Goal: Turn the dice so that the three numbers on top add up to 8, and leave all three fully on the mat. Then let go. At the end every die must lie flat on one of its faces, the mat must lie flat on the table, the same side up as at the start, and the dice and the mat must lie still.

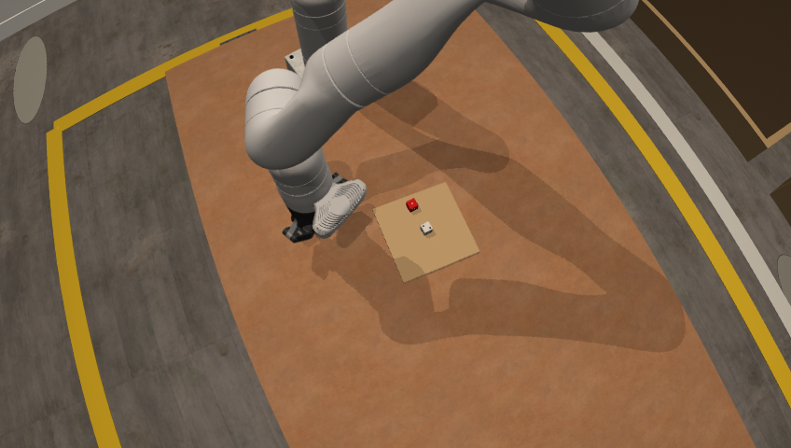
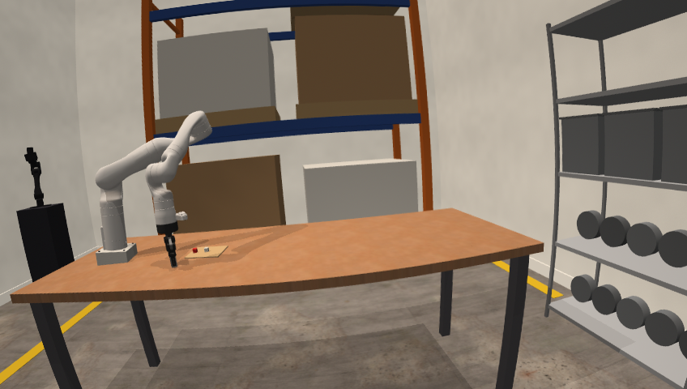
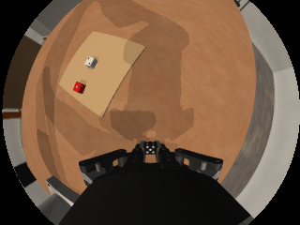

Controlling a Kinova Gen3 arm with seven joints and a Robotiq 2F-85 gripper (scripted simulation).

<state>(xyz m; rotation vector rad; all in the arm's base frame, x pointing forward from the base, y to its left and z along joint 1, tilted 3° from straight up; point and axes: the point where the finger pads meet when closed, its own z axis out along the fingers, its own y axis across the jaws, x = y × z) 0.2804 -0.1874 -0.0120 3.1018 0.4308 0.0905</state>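
Right now the white die is 110 mm ahead of my hand, 140 mm to the left of it and 10 mm below it. Also, from my hand: black die: 10 mm below; then red die: 60 mm ahead, 140 mm to the left, 10 mm below; then tan mat: 110 mm ahead, 140 mm to the left, 20 mm below.
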